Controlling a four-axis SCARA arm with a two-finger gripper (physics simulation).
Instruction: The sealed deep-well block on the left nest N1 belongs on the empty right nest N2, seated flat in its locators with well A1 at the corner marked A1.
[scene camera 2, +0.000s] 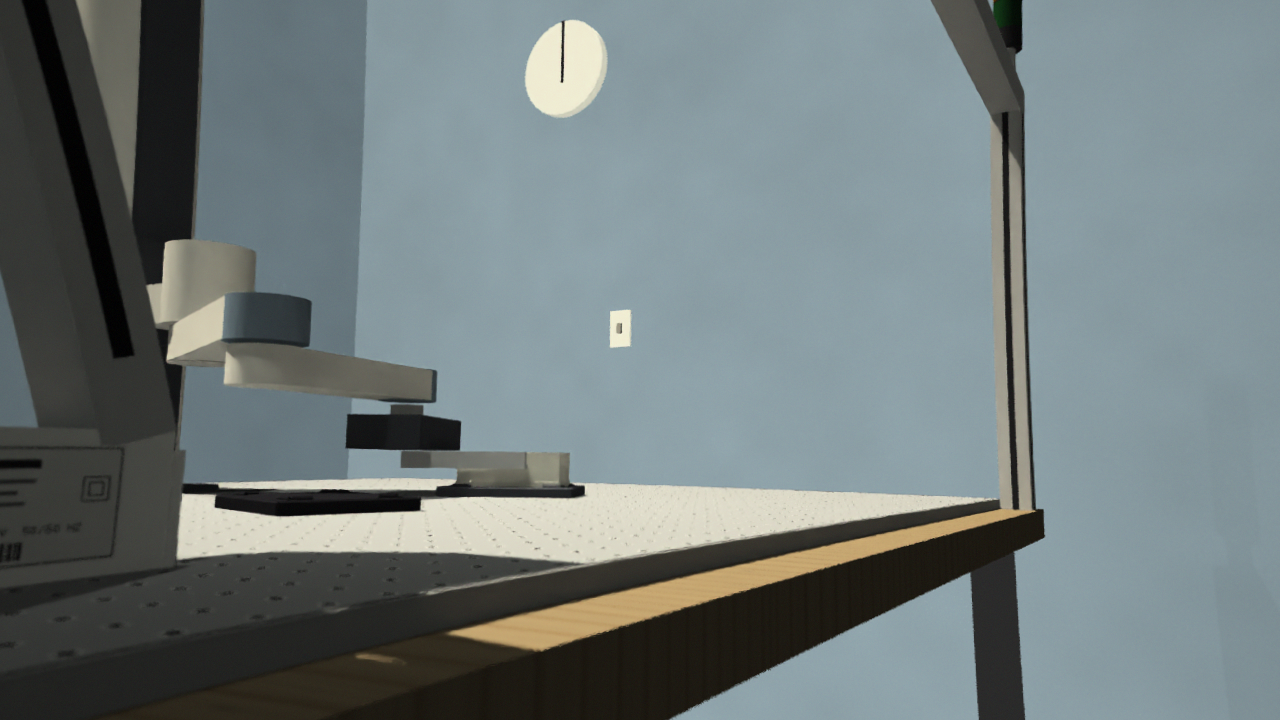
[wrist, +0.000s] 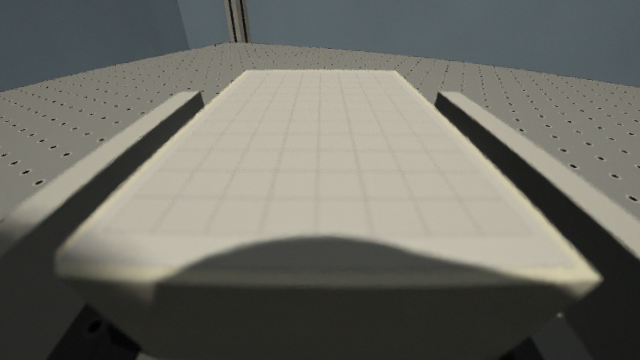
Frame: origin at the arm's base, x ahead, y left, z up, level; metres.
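Where they show: gripper, between the fingertips: (scene camera 2: 533, 460) (wrist: 319, 112).
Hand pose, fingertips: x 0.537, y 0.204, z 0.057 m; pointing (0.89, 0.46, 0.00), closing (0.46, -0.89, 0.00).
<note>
After its pixels a point has its place.
The sealed deep-well block (scene camera 2: 490, 478) @[x 0.516, y 0.147, z 0.035 m] (wrist: 320, 165) @[x 0.486, y 0.178, z 0.067 m] is pale, with a grid of wells under its flat top. It sits level on a thin dark nest (scene camera 2: 510, 491) @[x 0.550, y 0.143, z 0.020 m], with no gap seen below it. My gripper (scene camera 2: 537, 467) @[x 0.537, y 0.204, z 0.057 m] (wrist: 319, 112) @[x 0.537, y 0.204, z 0.057 m] is shut on the block, one finger along each long side in the wrist view. A second low dark plate (scene camera 2: 317, 505) @[x 0.628, y -0.196, z 0.020 m], likely the empty nest, lies nearer the camera in the scene view, left of the block. The nest labels and the A1 marks cannot be read.
A perforated pale table top (scene camera 2: 626, 519) @[x 0.856, y -0.091, z 0.013 m] (wrist: 565, 125) @[x 0.724, y 0.045, z 0.013 m] surrounds the nests, with a wooden front edge (scene camera 2: 716, 582) @[x 1.027, y -0.283, z 0.000 m]. A large pale machine housing (scene camera 2: 53, 501) @[x 0.851, y -0.499, z 0.043 m] stands at the near left. A frame post (scene camera 2: 1013, 313) @[x 1.031, y 0.685, z 0.280 m] (wrist: 239, 22) @[x 1.007, y 0.685, z 0.060 m] rises at a far corner.
</note>
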